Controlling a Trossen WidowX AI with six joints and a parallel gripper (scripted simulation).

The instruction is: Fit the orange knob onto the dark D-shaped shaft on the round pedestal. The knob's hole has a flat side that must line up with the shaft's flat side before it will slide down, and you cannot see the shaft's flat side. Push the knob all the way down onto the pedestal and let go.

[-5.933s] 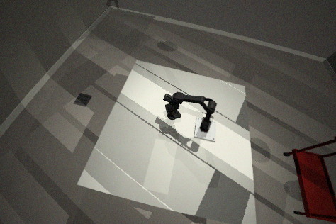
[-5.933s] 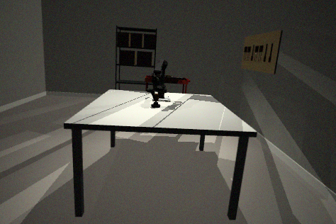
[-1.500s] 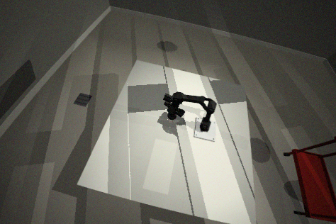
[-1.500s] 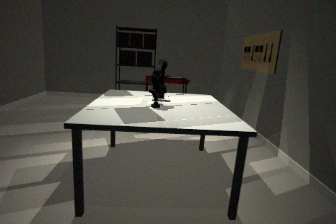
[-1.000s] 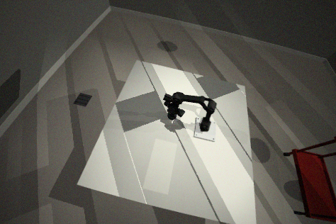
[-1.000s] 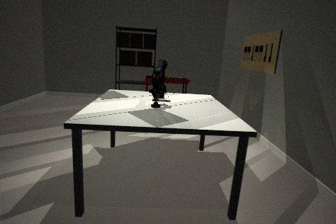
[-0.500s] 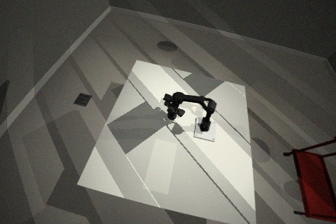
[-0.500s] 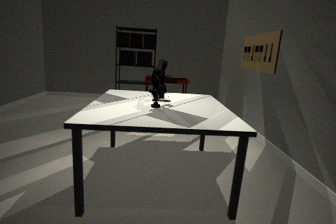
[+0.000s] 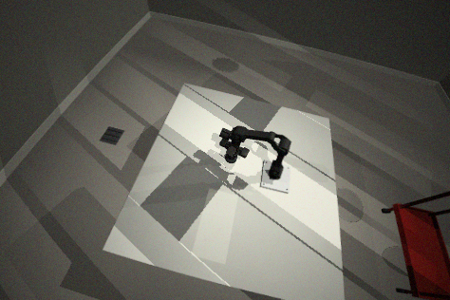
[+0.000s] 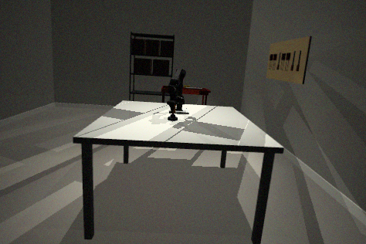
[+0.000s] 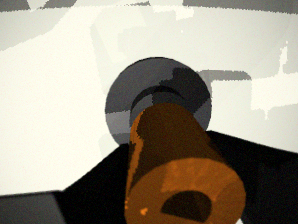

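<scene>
Right now the orange knob is 2 cm above my gripper tip. Round my gripper tip: dark round pedestal (4 cm below).
</scene>
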